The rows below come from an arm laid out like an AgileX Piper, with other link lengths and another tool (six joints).
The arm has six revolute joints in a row. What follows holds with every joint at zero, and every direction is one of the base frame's.
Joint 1 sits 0.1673 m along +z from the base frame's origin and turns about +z.
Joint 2 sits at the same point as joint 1 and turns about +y.
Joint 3 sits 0.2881 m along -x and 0.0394 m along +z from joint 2 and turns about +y.
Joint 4 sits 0.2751 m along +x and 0.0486 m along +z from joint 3 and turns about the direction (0.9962, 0, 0.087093).
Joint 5 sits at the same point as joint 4 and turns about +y.
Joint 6 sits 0.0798 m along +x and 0.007 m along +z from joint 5 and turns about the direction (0.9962, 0, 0.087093).
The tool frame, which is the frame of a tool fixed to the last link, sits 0.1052 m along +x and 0.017 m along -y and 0.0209 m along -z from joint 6; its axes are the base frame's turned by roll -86.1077, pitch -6.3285 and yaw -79.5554 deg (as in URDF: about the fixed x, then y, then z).
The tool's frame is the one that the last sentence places.
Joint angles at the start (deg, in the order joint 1, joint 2, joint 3, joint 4, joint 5, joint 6):
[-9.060 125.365 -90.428 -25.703 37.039 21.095]
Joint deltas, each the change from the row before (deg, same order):
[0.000 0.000 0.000 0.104 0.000 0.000]
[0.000 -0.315 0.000 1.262 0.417 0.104]
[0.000 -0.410 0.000 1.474 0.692 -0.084]
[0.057 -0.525 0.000 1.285 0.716 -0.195]
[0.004 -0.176 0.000 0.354 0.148 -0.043]
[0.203 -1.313 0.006 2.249 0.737 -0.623]
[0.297 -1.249 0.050 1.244 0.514 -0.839]
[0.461 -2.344 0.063 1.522 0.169 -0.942]
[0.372 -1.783 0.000 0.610 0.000 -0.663]
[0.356 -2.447 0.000 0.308 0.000 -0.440]
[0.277 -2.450 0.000 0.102 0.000 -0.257]
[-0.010 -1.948 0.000 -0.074 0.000 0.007]
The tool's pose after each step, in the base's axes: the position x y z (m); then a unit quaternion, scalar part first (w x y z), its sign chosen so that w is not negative. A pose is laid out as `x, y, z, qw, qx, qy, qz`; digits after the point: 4 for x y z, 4 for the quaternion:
0.4840, -0.1420, 0.0935, 0.1034, -0.6605, 0.7186, -0.1916
0.4828, -0.1394, 0.0948, 0.1088, -0.6538, 0.7252, -0.1866
0.4809, -0.1364, 0.0967, 0.1134, -0.6471, 0.7321, -0.1798
0.4792, -0.1334, 0.0997, 0.1174, -0.6422, 0.7372, -0.1742
0.4789, -0.1327, 0.1009, 0.1190, -0.6407, 0.7385, -0.1731
0.4783, -0.1265, 0.1100, 0.1314, -0.6346, 0.7428, -0.1679
0.4782, -0.1217, 0.1193, 0.1394, -0.6352, 0.7411, -0.1671
0.4800, -0.1149, 0.1379, 0.1573, -0.6352, 0.7360, -0.1734
0.4814, -0.1108, 0.1529, 0.1693, -0.6371, 0.7297, -0.1816
0.4823, -0.1073, 0.1738, 0.1840, -0.6375, 0.7222, -0.1953
0.4821, -0.1048, 0.1948, 0.1978, -0.6367, 0.7151, -0.2099
0.4809, -0.1049, 0.2115, 0.2081, -0.6337, 0.7111, -0.2225

